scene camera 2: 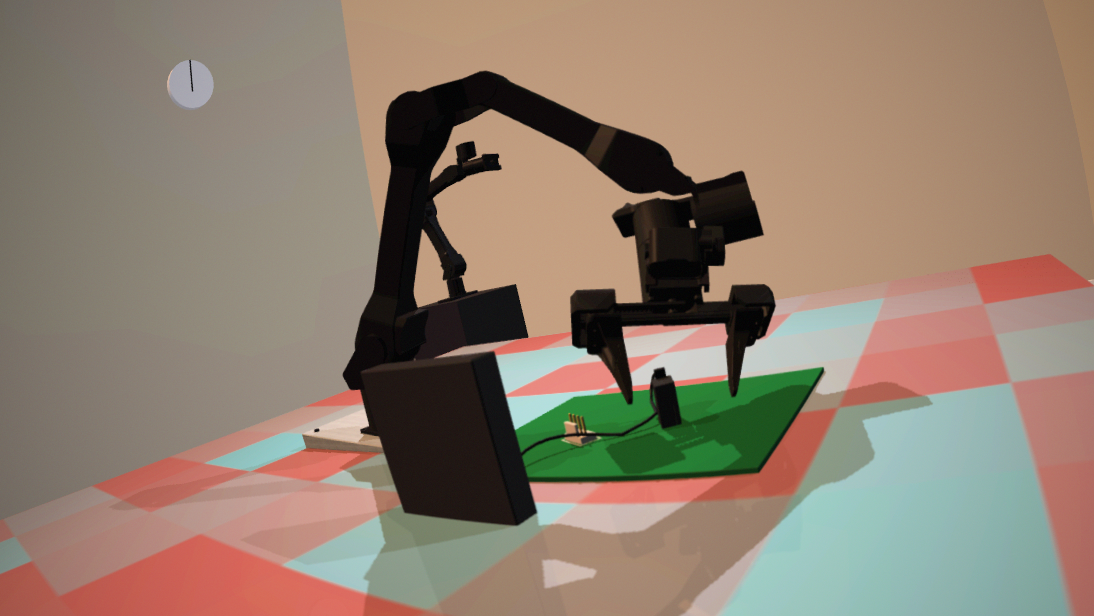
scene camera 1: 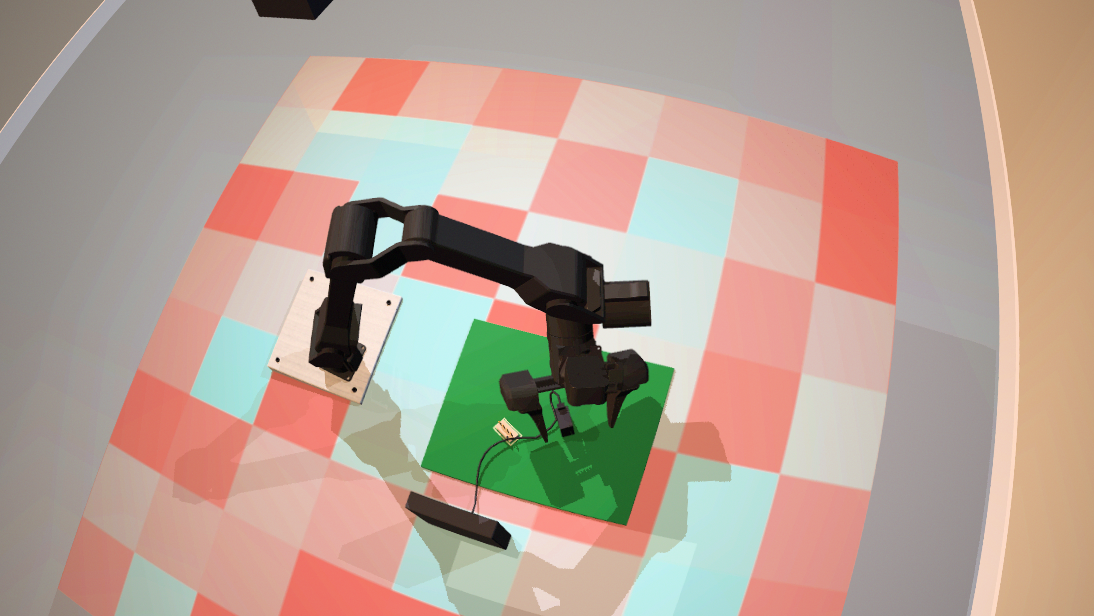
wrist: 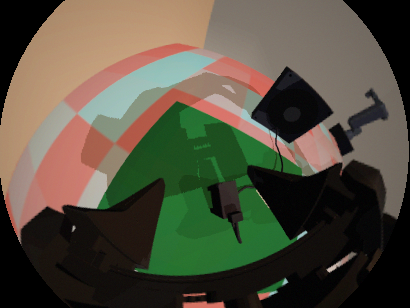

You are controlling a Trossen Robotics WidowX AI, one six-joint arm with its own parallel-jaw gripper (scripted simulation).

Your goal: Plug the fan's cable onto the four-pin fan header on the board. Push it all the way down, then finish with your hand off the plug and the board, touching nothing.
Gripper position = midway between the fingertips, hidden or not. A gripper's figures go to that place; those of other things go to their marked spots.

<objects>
The gripper (wrist: 207, 176) is 10 cm from the lens. A black plug (wrist: 226, 204) is 9 cm from the lens. A black fan (wrist: 294, 107): 23 cm from the lens. The marked spots on the black plug and the black fan are 20 cm apart.
</objects>
